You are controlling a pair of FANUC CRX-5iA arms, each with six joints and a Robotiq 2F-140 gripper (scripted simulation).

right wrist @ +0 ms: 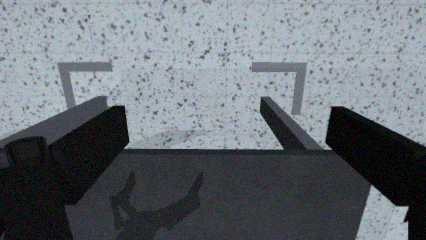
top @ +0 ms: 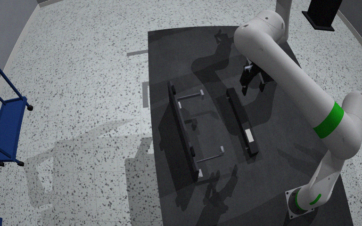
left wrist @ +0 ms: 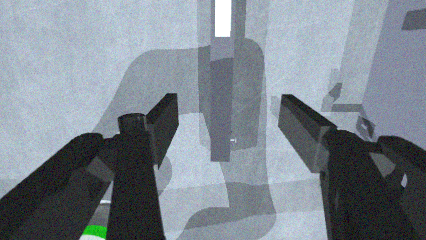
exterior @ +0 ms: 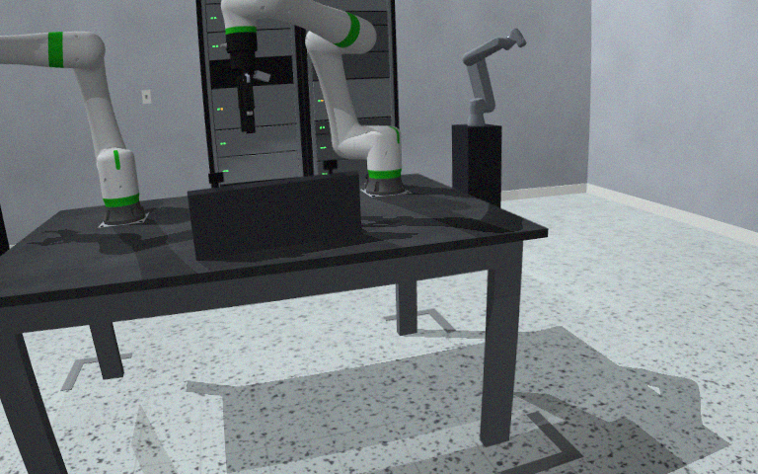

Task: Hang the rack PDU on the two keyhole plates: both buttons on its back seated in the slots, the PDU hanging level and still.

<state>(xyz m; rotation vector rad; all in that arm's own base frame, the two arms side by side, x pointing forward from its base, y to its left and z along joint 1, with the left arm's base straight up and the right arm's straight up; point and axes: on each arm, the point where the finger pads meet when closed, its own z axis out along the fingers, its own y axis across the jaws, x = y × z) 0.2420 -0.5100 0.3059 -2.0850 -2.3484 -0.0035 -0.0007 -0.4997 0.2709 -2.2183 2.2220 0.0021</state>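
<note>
My left hand is 1 cm short of the rack PDU, 1 cm to the left of it and 27 cm above it. Round my left hand: dark upright panel: 31 cm ahead, 4 cm to the left, 22 cm below.
</note>
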